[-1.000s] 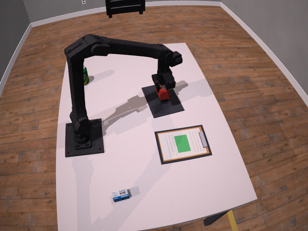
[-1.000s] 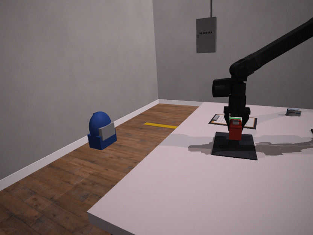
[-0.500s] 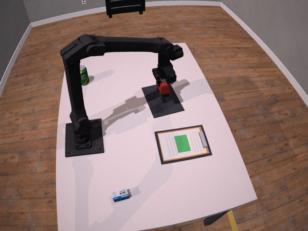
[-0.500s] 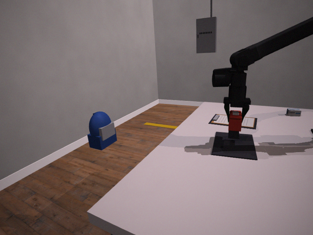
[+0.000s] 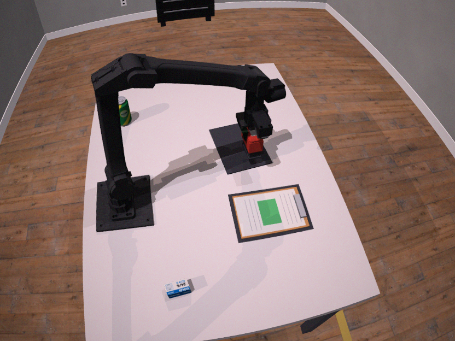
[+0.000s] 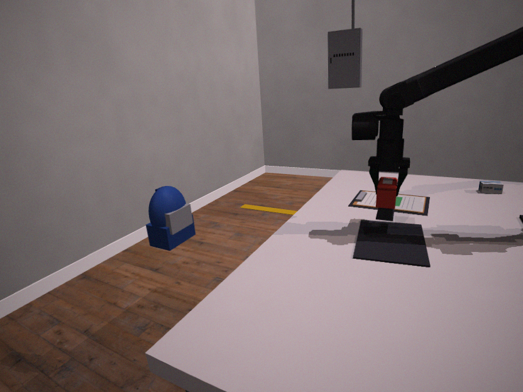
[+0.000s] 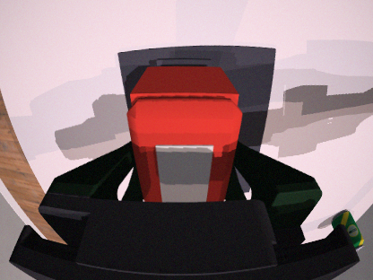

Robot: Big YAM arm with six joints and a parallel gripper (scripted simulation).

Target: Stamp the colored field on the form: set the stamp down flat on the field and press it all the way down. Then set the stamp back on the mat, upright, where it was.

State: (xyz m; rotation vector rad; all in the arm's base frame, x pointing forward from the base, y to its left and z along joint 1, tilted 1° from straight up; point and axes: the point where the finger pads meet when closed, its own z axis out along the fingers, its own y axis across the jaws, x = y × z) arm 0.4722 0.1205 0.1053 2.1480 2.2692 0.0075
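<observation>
The stamp is 2 cm below my hand. The rest, counted from my hand: dark mat: 11 cm below, 7 cm to the left, 2 cm behind; then clipboard: 24 cm to the right, 11 cm below, 2 cm ahead; then white box: 45 cm to the right, 33 cm behind, 9 cm below.
</observation>
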